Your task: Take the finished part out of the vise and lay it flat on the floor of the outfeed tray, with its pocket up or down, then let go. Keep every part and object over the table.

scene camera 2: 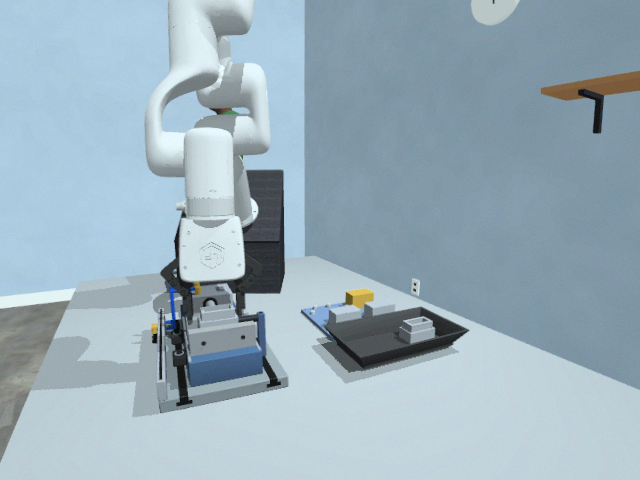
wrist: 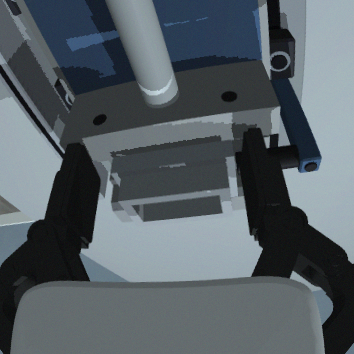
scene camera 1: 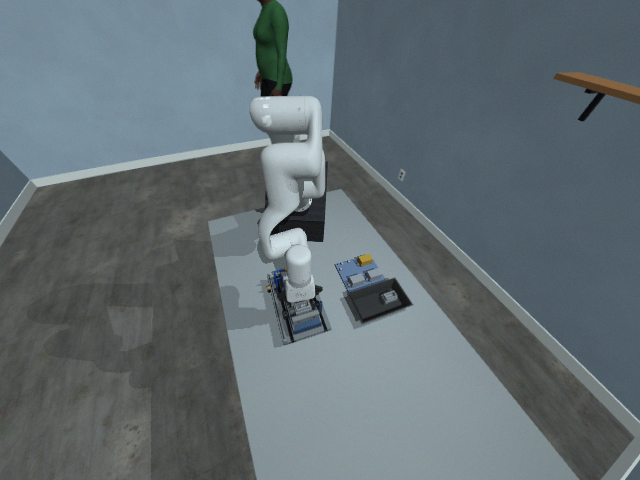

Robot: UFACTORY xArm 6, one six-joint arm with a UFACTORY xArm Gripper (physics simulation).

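Places are measured from the arm's base along level axes (x left, y back, z up), in centimetres.
Where they show: gripper, fingertip midpoint: (scene camera 2: 215,315) (wrist: 164,153) (scene camera 1: 300,302); arm's base, link origin: (scene camera 2: 236,212).
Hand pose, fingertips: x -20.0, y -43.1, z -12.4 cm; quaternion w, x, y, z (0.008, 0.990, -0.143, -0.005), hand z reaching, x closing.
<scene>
Things, the pixels of their top centre, and the offset from my fingertips. "spot": a spot on its surface instead.
- finished part, top centre: (wrist: 177,209) (scene camera 2: 217,308) (scene camera 1: 302,305) dx -0.2, dy -2.0, dz +1.9 cm
- vise, top centre: (wrist: 126,79) (scene camera 2: 210,304) (scene camera 1: 296,291) dx +0.6, dy +4.7, dz +0.3 cm
- similar grey part, top centre: (scene camera 2: 417,321) (scene camera 1: 390,294) dx +35.9, dy -12.1, dz -4.9 cm
- blue board, surface spot: (scene camera 2: 320,316) spot: dx +26.5, dy +8.3, dz -8.8 cm
- yellow block, top centre: (scene camera 2: 359,291) (scene camera 1: 365,257) dx +38.4, dy +9.0, dz -5.2 cm
- blue upright lever, surface spot: (wrist: 295,120) (scene camera 2: 259,327) spot: dx +6.7, dy -2.8, dz -2.6 cm
The finished part (scene camera 1: 302,306) (scene camera 2: 217,314) (wrist: 175,181), a light grey stepped block with a rectangular pocket, sits in the vise (scene camera 1: 307,325) (scene camera 2: 225,365) (wrist: 170,112), beside its grey jaw. My gripper (scene camera 1: 301,308) (scene camera 2: 215,314) (wrist: 164,153) points down over the vise and is open, with one black finger on each side of the part. In the wrist view a narrow gap shows between each finger and the part. The black outfeed tray (scene camera 1: 364,307) (scene camera 2: 369,343) stands to the right of the vise. The part's lower portion is hidden.
A similar grey part (scene camera 1: 389,296) (scene camera 2: 417,330) stands in the tray's right half. Behind the tray, a blue board (scene camera 1: 349,268) (scene camera 2: 320,316) bears grey blocks and a yellow block (scene camera 1: 364,259) (scene camera 2: 359,297). A blue upright lever (scene camera 2: 261,333) (wrist: 295,120) stands close beside the right finger.
</scene>
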